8 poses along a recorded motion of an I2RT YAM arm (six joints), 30 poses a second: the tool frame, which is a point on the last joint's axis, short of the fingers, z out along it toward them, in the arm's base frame.
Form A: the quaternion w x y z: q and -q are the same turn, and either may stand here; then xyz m.
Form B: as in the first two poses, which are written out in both.
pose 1, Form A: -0.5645, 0.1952, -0.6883, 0.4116, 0.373, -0.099, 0.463
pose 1, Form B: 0.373, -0.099, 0.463, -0.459, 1.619, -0.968
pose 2, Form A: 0.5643, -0.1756, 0.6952, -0.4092, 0.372, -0.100, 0.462
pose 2, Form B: 0.372, -0.100, 0.462, -0.413, 1.636, -0.963
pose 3, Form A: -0.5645, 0.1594, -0.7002, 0.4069, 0.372, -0.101, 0.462
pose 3, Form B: 0.372, -0.101, 0.462, -0.375, 1.647, -0.957
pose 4, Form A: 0.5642, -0.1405, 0.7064, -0.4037, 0.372, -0.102, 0.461
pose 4, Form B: 0.372, -0.102, 0.461, -0.331, 1.662, -0.950
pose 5, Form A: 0.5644, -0.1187, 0.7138, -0.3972, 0.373, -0.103, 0.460
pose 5, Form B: 0.373, -0.103, 0.460, -0.279, 1.679, -0.935
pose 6, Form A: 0.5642, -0.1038, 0.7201, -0.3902, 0.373, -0.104, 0.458
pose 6, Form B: 0.373, -0.104, 0.458, -0.244, 1.694, -0.918
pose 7, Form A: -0.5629, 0.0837, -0.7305, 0.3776, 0.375, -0.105, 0.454
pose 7, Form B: 0.375, -0.105, 0.454, -0.197, 1.720, -0.889
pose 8, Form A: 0.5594, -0.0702, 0.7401, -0.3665, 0.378, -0.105, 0.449
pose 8, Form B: 0.378, -0.105, 0.449, -0.166, 1.745, -0.864
